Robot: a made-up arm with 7 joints. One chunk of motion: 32 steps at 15 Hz.
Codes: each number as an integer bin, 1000 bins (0 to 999) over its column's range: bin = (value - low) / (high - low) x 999, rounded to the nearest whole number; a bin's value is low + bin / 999 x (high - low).
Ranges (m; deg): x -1.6..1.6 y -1.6..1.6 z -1.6..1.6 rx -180..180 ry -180..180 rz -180..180
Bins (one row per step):
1: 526 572 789 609 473 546
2: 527 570 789 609 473 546
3: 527 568 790 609 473 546
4: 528 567 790 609 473 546
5: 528 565 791 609 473 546
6: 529 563 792 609 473 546
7: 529 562 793 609 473 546
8: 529 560 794 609 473 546
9: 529 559 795 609 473 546
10: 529 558 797 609 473 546
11: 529 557 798 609 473 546
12: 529 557 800 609 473 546
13: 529 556 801 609 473 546
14: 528 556 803 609 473 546
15: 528 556 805 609 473 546
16: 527 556 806 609 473 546
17: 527 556 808 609 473 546
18: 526 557 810 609 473 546
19: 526 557 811 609 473 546
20: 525 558 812 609 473 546
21: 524 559 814 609 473 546
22: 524 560 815 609 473 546
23: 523 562 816 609 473 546
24: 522 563 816 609 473 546
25: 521 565 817 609 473 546
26: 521 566 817 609 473 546
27: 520 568 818 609 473 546
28: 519 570 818 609 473 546
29: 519 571 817 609 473 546
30: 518 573 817 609 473 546
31: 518 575 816 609 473 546
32: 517 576 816 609 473 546
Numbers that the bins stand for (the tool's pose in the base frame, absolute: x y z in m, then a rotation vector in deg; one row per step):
1: 0.0849 0.2322 0.9273 39.46 -9.55 16.76
2: 0.0881 0.2258 0.9273 39.46 -9.55 16.76
3: 0.0881 0.2194 0.9305 39.46 -9.55 16.76
4: 0.0913 0.2162 0.9305 39.46 -9.55 16.76
5: 0.0913 0.2098 0.9337 39.46 -9.55 16.76
6: 0.0945 0.2034 0.9369 39.46 -9.55 16.76
7: 0.0945 0.2002 0.9401 39.46 -9.55 16.76
8: 0.0945 0.1938 0.9433 39.46 -9.55 16.76
9: 0.0945 0.1906 0.9465 39.46 -9.55 16.76
10: 0.0945 0.1874 0.9530 39.46 -9.55 16.76
11: 0.0945 0.1842 0.9562 39.46 -9.55 16.76
12: 0.0945 0.1842 0.9626 39.46 -9.55 16.76
13: 0.0945 0.1810 0.9658 39.46 -9.55 16.76
14: 0.0913 0.1810 0.9722 39.46 -9.55 16.76
15: 0.0913 0.1810 0.9786 39.46 -9.55 16.76
16: 0.0881 0.1810 0.9818 39.46 -9.55 16.76
17: 0.0881 0.1810 0.9882 39.46 -9.55 16.76
18: 0.0849 0.1842 0.9946 39.46 -9.55 16.76
19: 0.0849 0.1842 0.9978 39.46 -9.55 16.76
20: 0.0817 0.1874 1.0010 39.46 -9.55 16.76
21: 0.0785 0.1906 1.0074 39.46 -9.55 16.76
22: 0.0785 0.1938 1.0106 39.46 -9.55 16.76
23: 0.0753 0.2002 1.0138 39.46 -9.55 16.76
24: 0.0721 0.2034 1.0138 39.46 -9.55 16.76
25: 0.0689 0.2098 1.0170 39.46 -9.55 16.76
26: 0.0689 0.2130 1.0170 39.46 -9.55 16.76
27: 0.0657 0.2194 1.0202 39.46 -9.55 16.76
28: 0.0625 0.2258 1.0202 39.46 -9.55 16.76
29: 0.0625 0.2290 1.0170 39.46 -9.55 16.76
30: 0.0593 0.2354 1.0170 39.46 -9.55 16.76
31: 0.0593 0.2418 1.0138 39.46 -9.55 16.76
32: 0.0561 0.2450 1.0138 39.46 -9.55 16.76

